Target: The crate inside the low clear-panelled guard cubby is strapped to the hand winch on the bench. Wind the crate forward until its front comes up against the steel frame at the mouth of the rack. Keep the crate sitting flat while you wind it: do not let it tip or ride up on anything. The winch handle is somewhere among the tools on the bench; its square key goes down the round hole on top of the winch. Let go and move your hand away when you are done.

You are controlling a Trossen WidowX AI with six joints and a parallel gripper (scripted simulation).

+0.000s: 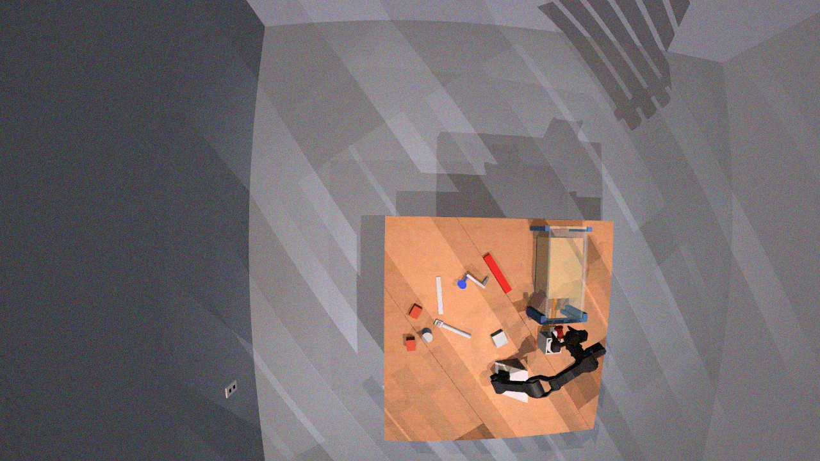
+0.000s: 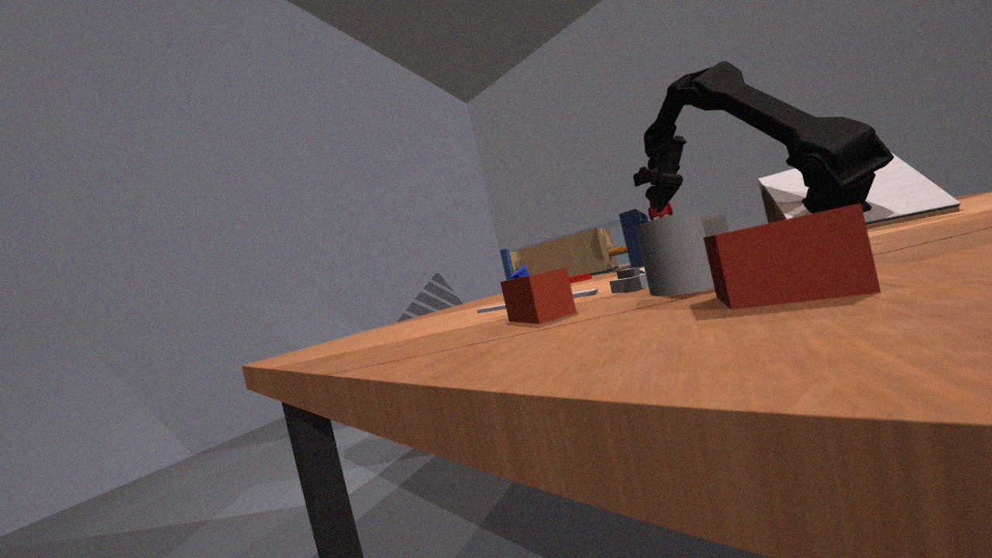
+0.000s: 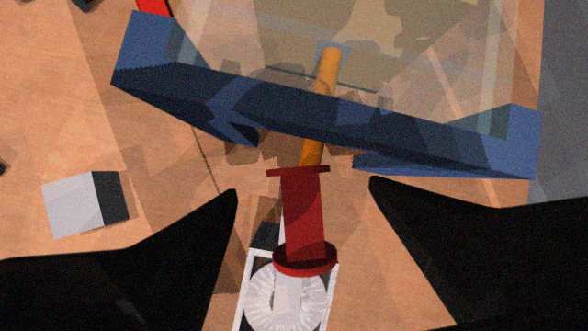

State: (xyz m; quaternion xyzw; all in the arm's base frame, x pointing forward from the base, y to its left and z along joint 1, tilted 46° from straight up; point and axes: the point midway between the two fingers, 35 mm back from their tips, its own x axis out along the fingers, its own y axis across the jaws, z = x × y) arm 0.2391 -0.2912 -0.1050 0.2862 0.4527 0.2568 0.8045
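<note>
Now: the red grip 1 cm behind my gripper tip and 1 cm below it. From my gripper tip the other things lie so: grey winch (13 cm behind, 11 cm below); blue steel frame (4 cm ahead, 2 cm to the right, 4 cm below); red-knobbed crank (5 cm behind, 4 cm below).
</note>
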